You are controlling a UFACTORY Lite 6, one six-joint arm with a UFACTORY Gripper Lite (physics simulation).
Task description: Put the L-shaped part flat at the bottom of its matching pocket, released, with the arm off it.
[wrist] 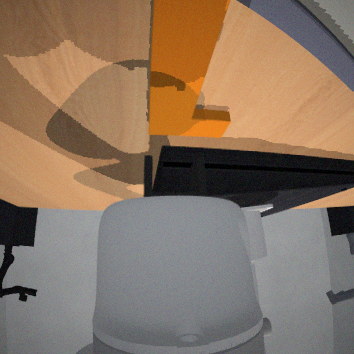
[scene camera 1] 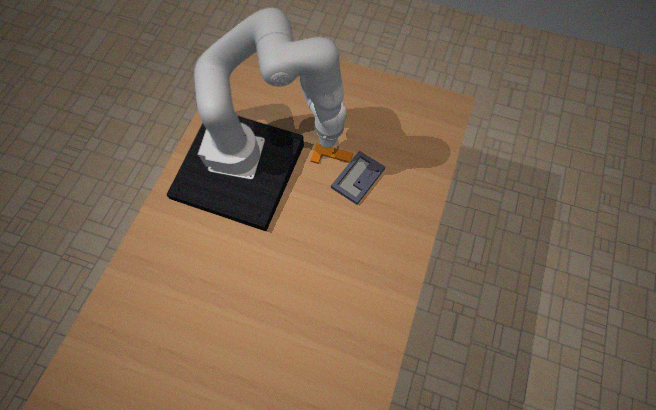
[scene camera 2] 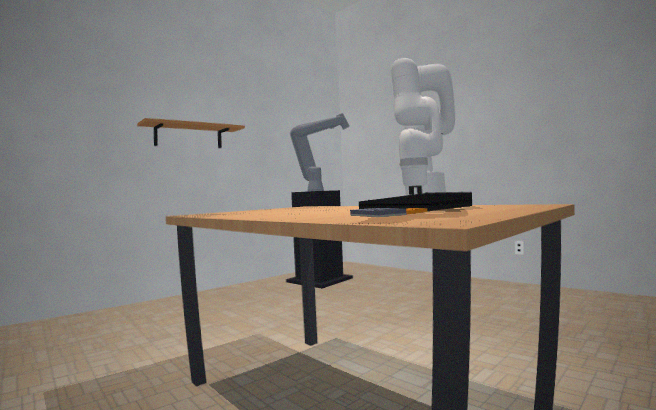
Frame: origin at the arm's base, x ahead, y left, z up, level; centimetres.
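Seen in the pictures: hand, tool point: (wrist: 172, 179) (scene camera 1: 328, 141) (scene camera 2: 415, 191); arm's base, link origin: (scene camera 1: 238, 155) (scene camera 2: 423, 195).
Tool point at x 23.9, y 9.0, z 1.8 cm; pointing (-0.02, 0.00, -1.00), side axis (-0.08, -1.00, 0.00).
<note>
Offsets run from my tool point to a thing's top centre.
The orange L-shaped part {dx +1.4, dy -1.7, dz -5.1 cm} (scene camera 1: 343, 156) (scene camera 2: 416, 210) (wrist: 185, 40) lies on the table beside the tray, outside its pocket. Its long arm reaches towards the tray and its short leg is at the robot base's side. The blue-grey tray {dx +10.1, dy -6.6, dz -4.4 cm} (scene camera 1: 372, 169) (scene camera 2: 377, 212) (wrist: 300, 25) lies flat; its L-shaped pocket shows a pale floor with nothing in it. My gripper (scene camera 2: 415, 190) (wrist: 173, 157) is open, its two dark fingers apart with nothing between them. It is raised a little above the part. In scene camera 1 the wrist hides most of the fingers.
The arm's base stands on a black board (scene camera 1: 225, 200) (scene camera 2: 450, 199) close to the part, on the wooden table (scene camera 1: 250, 300) (scene camera 2: 320, 231). In scene camera 2, a second grey arm (scene camera 2: 301, 150) stands on a black pedestal behind the table, and a shelf (scene camera 2: 190, 124) hangs on the wall.
</note>
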